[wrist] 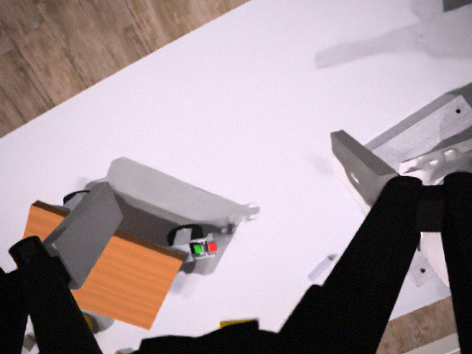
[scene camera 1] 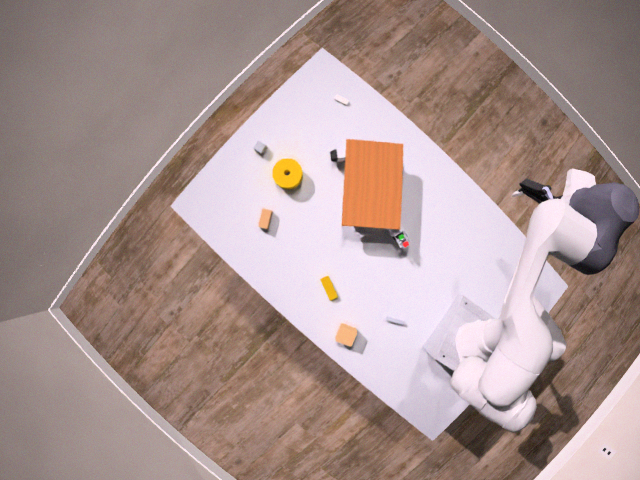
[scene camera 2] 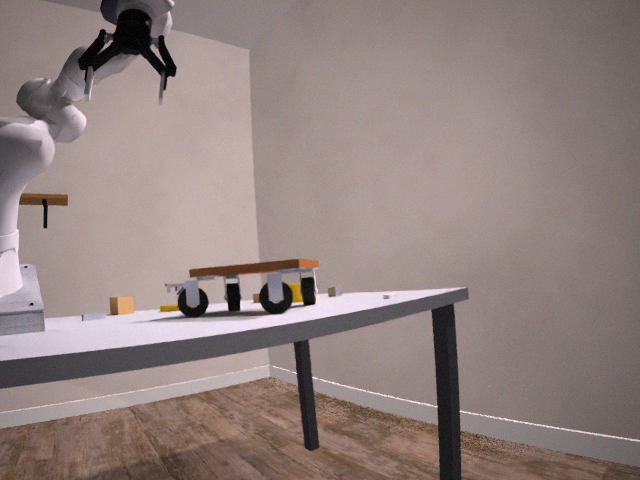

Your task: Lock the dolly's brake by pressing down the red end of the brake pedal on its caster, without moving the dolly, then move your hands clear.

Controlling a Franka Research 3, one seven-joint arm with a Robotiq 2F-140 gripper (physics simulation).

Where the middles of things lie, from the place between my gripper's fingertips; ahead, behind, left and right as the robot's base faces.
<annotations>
My hand is 24 cm short of the caster (scene camera 2: 191,286), 20 cm to the right of it and 40 cm above it. Also, from my hand: yellow cylinder (scene camera 1: 283,166) (67 cm ahead, 26 cm to the left, 43 cm below); then dolly (scene camera 1: 372,196) (38 cm ahead, 13 cm to the left, 39 cm below).
</annotations>
